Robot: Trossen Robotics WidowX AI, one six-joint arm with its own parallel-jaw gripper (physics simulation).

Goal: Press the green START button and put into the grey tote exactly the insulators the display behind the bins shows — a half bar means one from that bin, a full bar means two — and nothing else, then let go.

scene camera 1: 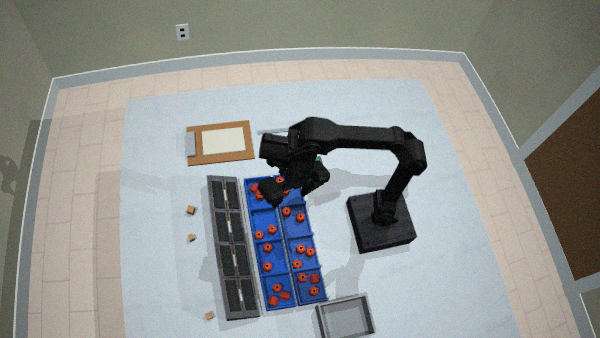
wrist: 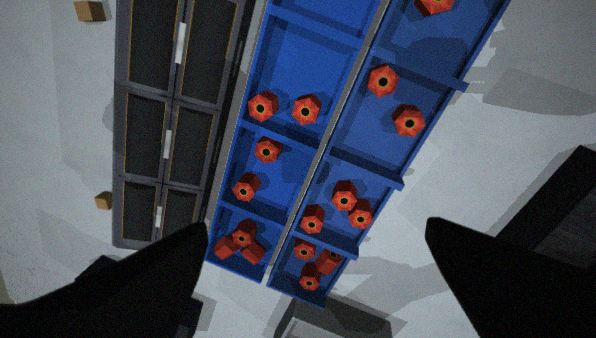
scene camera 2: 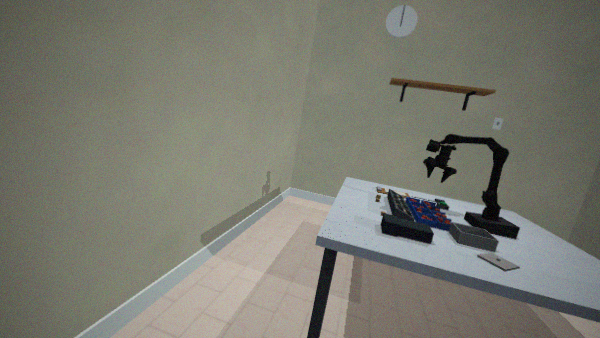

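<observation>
My gripper [scene camera 1: 295,192] [scene camera 2: 436,178] [wrist: 317,230] is open and empty, high above the blue bins [scene camera 1: 262,218] [wrist: 310,60]. Red-orange insulators [scene camera 1: 286,211] [wrist: 382,81] stand or lie in the bins, two or three in each bin that shows fully. The dark display [scene camera 1: 242,316] [wrist: 172,97] runs beside the bins; its panels look dark, with short white marks between the paired panels, and no coloured bar can be made out. The green START button [scene camera 1: 318,159] [scene camera 2: 442,203] is mostly hidden by my arm in scene camera 1. The grey tote [scene camera 1: 371,315] [scene camera 2: 472,240] looks empty inside.
A clipboard [scene camera 1: 223,141] lies beyond the display's far end. Small tan cubes [scene camera 1: 191,210] [wrist: 90,11] lie on the display's outer side. A black box [scene camera 2: 406,229] stands at the display's near end. A flat grey plate [scene camera 2: 498,261] lies near the tote.
</observation>
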